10 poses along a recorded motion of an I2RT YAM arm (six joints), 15 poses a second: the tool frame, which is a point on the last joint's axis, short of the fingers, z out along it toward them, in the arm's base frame.
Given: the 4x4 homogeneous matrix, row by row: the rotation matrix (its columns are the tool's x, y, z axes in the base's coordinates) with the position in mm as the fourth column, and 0 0 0 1 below. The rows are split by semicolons.
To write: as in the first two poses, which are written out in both.
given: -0.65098 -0.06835 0.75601 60.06; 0.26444 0.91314 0.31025 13.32; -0.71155 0.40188 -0.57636 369.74; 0 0 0 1
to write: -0.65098 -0.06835 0.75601 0.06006; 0.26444 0.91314 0.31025 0.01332; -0.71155 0.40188 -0.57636 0.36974; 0 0 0 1
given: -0.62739 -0.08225 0.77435 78.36; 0.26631 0.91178 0.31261 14.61; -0.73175 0.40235 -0.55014 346.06; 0 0 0 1
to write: -0.62739 -0.08225 0.77435 0.07836; 0.26631 0.91178 0.31261 0.01461; -0.73175 0.40235 -0.55014 0.34606; 0 0 0 1
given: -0.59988 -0.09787 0.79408 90.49; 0.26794 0.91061 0.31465 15.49; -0.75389 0.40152 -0.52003 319.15; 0 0 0 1
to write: -0.59988 -0.09787 0.79408 0.09049; 0.26794 0.91061 0.31465 0.01549; -0.75389 0.40152 -0.52003 0.31915; 0 0 0 1
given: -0.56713 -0.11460 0.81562 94.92; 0.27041 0.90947 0.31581 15.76; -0.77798 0.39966 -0.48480 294.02; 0 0 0 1
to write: -0.56713 -0.11460 0.81562 0.09492; 0.27041 0.90947 0.31581 0.01576; -0.77798 0.39966 -0.48480 0.29402; 0 0 0 1
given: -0.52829 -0.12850 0.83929 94.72; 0.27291 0.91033 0.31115 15.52; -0.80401 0.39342 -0.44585 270.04; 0 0 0 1
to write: -0.52829 -0.12850 0.83929 0.09472; 0.27291 0.91033 0.31115 0.01552; -0.80401 0.39342 -0.44585 0.27004; 0 0 0 1
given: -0.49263 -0.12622 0.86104 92.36; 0.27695 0.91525 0.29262 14.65; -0.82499 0.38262 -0.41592 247.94; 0 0 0 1
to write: -0.49263 -0.12622 0.86104 0.09236; 0.27695 0.91525 0.29262 0.01465; -0.82499 0.38262 -0.41592 0.24794; 0 0 0 1
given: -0.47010 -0.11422 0.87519 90.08; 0.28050 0.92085 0.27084 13.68; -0.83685 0.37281 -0.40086 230.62; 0 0 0 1
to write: -0.47010 -0.11422 0.87519 0.09008; 0.28050 0.92085 0.27084 0.01368; -0.83685 0.37281 -0.40086 0.23062; 0 0 0 1
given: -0.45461 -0.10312 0.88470 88.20; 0.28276 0.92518 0.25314 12.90; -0.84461 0.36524 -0.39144 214.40; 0 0 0 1
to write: -0.45461 -0.10312 0.88470 0.08820; 0.28276 0.92518 0.25314 0.01290; -0.84461 0.36524 -0.39144 0.21440; 0 0 0 1
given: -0.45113 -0.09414 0.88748 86.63; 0.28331 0.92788 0.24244 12.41; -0.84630 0.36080 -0.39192 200.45; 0 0 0 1
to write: -0.45113 -0.09414 0.88748 0.08663; 0.28331 0.92788 0.24244 0.01241; -0.84630 0.36080 -0.39192 0.20045; 0 0 0 1
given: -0.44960 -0.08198 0.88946 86.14; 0.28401 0.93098 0.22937 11.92; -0.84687 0.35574 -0.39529 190.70; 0 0 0 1
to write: -0.44960 -0.08198 0.88946 0.08614; 0.28401 0.93098 0.22937 0.01192; -0.84687 0.35574 -0.39529 0.19070; 0 0 0 1
